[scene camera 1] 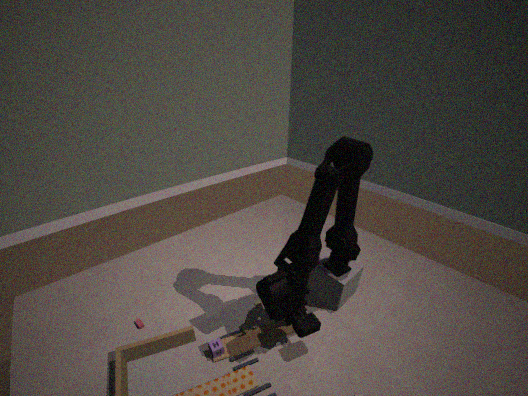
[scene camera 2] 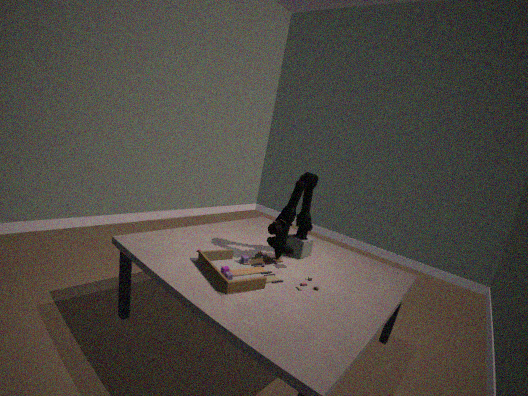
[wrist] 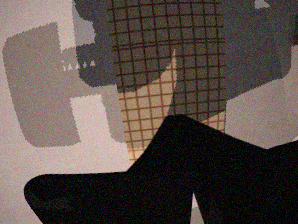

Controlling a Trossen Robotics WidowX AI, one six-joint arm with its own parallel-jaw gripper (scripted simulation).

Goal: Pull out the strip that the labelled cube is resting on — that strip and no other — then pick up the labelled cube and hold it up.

Note:
The pictures show: the gripper and a wooden frame.
The gripper is seen too in the wrist view.

